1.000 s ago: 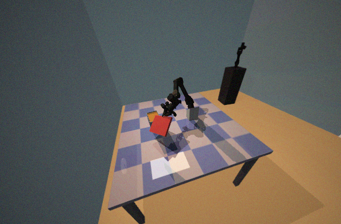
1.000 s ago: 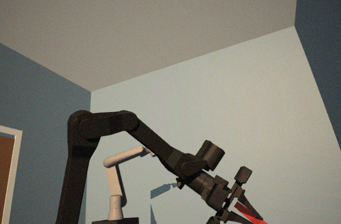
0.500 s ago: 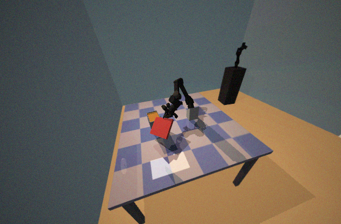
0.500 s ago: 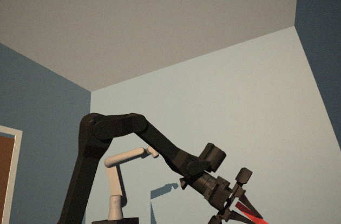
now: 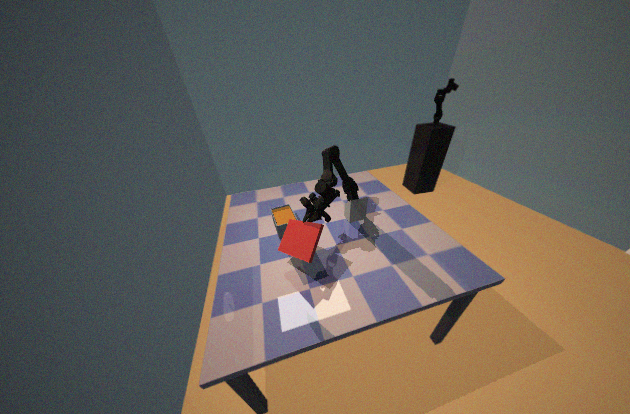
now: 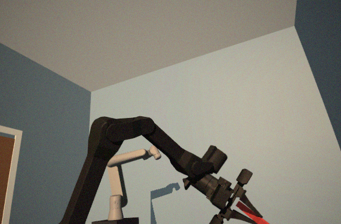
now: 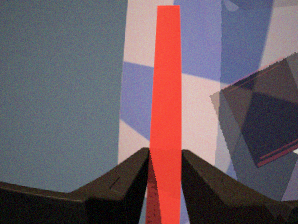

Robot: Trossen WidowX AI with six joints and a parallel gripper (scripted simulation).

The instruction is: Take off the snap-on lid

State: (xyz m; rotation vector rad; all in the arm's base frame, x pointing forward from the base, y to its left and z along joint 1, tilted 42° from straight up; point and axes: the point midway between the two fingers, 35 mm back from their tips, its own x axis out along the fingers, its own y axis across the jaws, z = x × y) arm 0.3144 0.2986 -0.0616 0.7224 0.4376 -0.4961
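The red lid lies 4 cm ahead of my gripper tip, 6 cm to the left of it and 4 cm below it. From my gripper tip the other things lie so: grey storage box (11 cm ahead, 27 cm to the right, 18 cm below).
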